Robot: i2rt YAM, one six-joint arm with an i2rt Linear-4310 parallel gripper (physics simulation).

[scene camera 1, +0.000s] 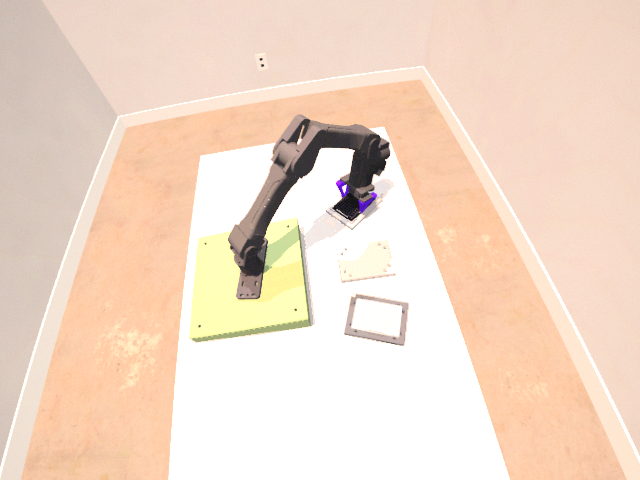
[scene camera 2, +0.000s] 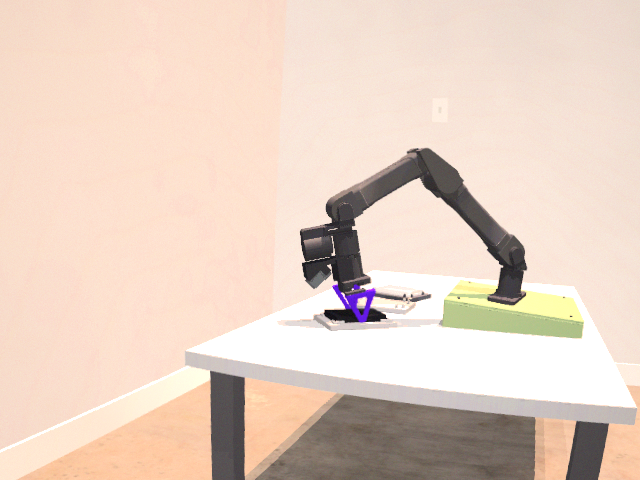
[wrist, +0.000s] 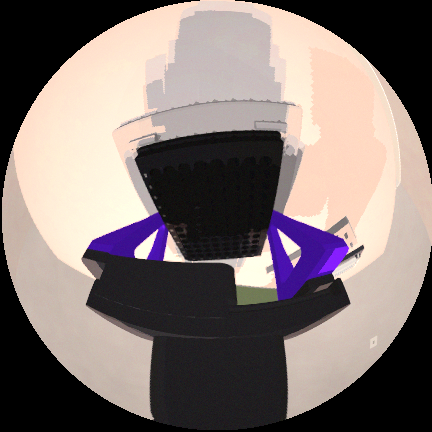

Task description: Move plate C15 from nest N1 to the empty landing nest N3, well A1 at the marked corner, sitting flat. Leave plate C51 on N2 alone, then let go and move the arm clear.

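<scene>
Black well plate C15 lies flat in the white nest N1 at the far right of the table. My gripper is down over it. The purple fingers press against the plate's two long sides, shut on it. The plate still rests on the nest. Cream plate C51 sits on nest N2, nearer the middle. The grey-framed landing nest N3 is empty, beyond N2.
The arm's base stands on a yellow-green block left of the nests. The white table ends a short way behind N1.
</scene>
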